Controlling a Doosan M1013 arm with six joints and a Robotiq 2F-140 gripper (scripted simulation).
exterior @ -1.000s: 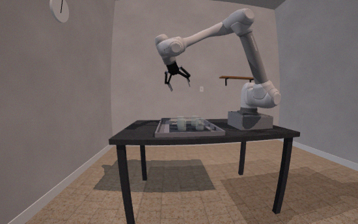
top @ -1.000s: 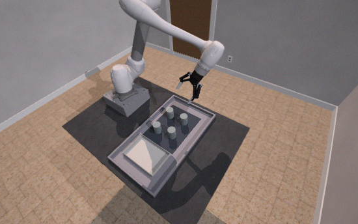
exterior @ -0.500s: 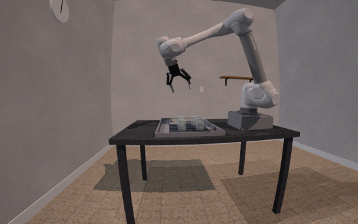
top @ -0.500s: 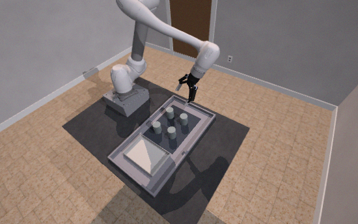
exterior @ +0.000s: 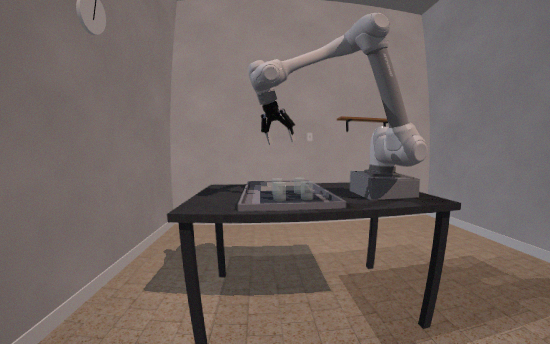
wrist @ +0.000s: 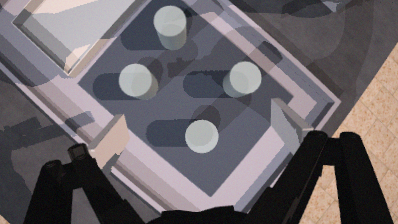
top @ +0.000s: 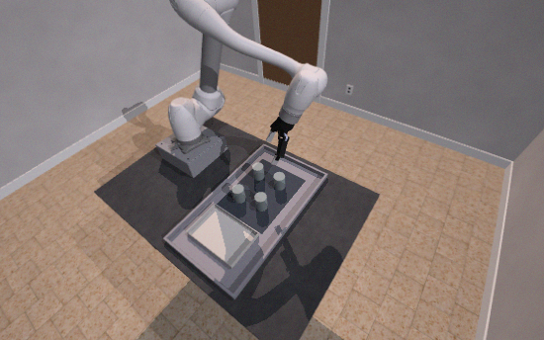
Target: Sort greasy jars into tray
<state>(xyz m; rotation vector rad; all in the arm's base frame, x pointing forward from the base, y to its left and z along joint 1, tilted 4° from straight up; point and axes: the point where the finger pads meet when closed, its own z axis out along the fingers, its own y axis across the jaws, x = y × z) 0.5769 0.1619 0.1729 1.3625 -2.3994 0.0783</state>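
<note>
Right now my hand is 30 mm past the dark drying mat, 60 mm to the left of it and 300 mm above it. The rest, counted from my hand: tray (30 mm ahead, 380 mm to the right, 290 mm below).
</note>
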